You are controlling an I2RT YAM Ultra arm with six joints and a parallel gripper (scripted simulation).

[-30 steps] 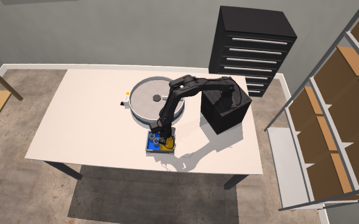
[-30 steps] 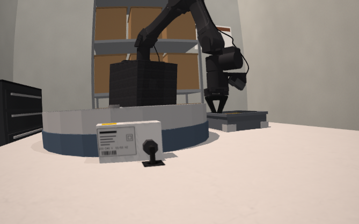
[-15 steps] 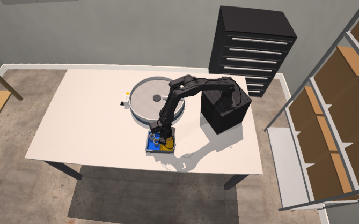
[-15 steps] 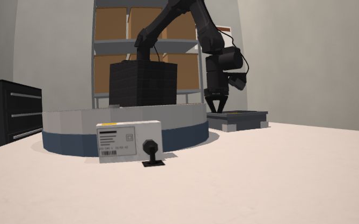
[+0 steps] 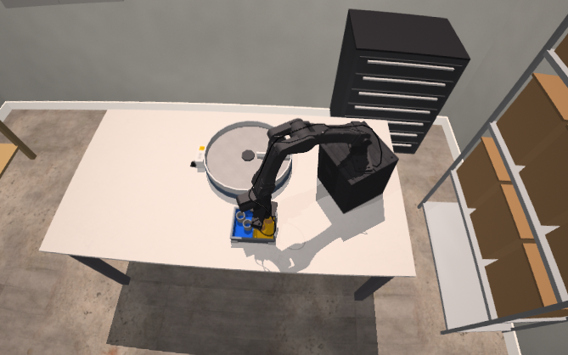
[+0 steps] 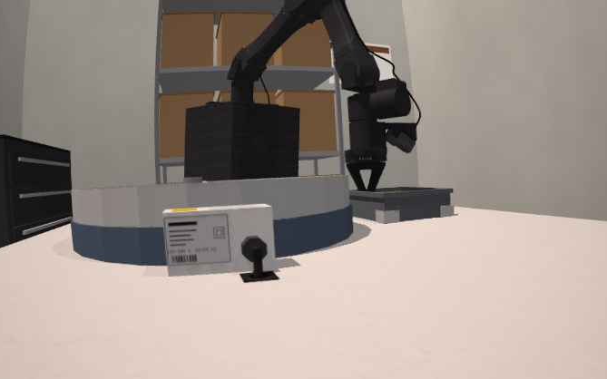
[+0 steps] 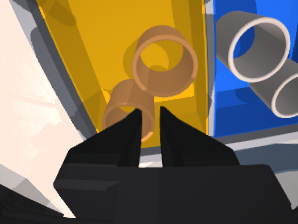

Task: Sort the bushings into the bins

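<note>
Right now the yellow bin is 40 mm to the left of my hand and 20 mm below it. From my hand the other things lie so: blue bin 90 mm ahead, 30 mm to the left, 20 mm below; then round grey turntable 60 mm ahead, 320 mm to the right, 10 mm above.
</note>
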